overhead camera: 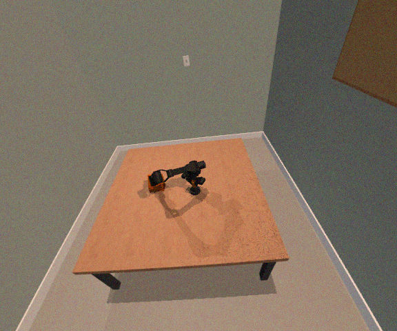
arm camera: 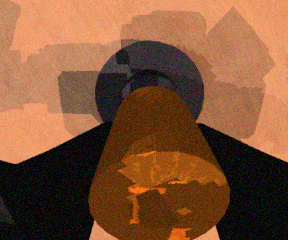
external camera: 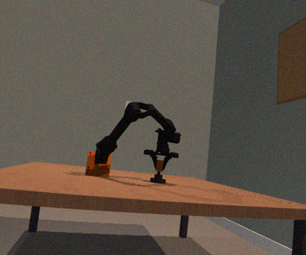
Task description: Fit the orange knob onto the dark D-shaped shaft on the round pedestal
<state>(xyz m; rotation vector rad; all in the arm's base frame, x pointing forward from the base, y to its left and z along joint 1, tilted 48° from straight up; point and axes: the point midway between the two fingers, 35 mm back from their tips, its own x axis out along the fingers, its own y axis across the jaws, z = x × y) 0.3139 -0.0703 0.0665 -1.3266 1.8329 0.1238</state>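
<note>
Now: gripper tip 2 cm below the orange knob. The rest, counted from my gripper tip: pedestal (4 cm below).
</note>
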